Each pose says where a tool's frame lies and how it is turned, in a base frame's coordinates. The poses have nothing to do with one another.
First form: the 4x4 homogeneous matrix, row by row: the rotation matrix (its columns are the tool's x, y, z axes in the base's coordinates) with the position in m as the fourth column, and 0 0 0 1 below. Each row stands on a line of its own.
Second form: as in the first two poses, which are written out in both.
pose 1, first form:
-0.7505 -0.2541 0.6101 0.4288
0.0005 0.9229 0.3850 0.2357
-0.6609 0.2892 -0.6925 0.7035
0 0 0 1
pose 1, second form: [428.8 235.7 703.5 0.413 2.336 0.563]
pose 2, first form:
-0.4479 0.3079 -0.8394 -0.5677
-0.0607 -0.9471 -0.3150 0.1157
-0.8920 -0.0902 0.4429 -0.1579
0 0 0 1
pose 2, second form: [-567.7 115.7 -157.9 -0.101 1.112 -2.783]
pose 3, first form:
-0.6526 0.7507 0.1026 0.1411
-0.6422 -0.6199 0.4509 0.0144
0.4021 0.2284 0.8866 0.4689
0 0 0 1
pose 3, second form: [141.1 14.4 468.9 2.625 0.481 1.347]
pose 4, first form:
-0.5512 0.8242 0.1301 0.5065
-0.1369 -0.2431 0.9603 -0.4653
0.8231 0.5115 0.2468 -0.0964
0 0 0 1
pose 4, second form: [506.5 -465.3 -96.4 2.586 1.321 1.436]
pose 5, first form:
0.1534 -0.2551 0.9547 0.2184
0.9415 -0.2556 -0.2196 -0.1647
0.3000 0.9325 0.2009 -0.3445
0 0 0 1
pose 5, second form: [218.4 -164.7 -344.5 1.882 1.368 -0.226]
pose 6, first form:
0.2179 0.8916 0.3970 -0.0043
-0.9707 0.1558 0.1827 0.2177
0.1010 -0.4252 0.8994 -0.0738
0 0 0 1
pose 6, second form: [-4.3 217.7 -73.8 -1.804 0.452 0.431]
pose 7, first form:
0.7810 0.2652 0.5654 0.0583
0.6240 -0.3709 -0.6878 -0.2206
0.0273 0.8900 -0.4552 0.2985
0 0 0 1
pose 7, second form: [58.3 -220.6 298.5 1.601 2.043 -0.883]
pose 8, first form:
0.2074 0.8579 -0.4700 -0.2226
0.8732 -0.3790 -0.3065 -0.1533
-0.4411 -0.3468 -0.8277 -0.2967
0 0 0 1
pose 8, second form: [-222.6 -153.3 -296.7 -0.666 2.546 -2.564]
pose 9, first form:
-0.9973 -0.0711 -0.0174 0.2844
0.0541 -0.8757 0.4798 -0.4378
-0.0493 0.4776 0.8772 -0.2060
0 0 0 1
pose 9, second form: [284.4 -437.8 -206.0 1.468 0.501 1.607]
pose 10, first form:
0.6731 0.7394 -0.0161 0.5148
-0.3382 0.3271 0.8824 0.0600
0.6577 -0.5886 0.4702 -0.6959
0 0 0 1
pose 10, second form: [514.8 60.0 -695.9 -2.412 1.081 1.589]
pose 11, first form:
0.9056 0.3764 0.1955 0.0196
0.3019 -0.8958 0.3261 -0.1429
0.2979 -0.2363 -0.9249 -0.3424
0 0 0 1
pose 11, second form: [19.6 -142.9 -342.4 -2.471 2.752 1.031]
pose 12, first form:
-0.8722 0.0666 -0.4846 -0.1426
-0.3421 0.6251 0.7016 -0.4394
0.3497 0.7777 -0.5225 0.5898
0 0 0 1
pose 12, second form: [-142.6 -439.4 589.8 1.993 2.121 2.175]
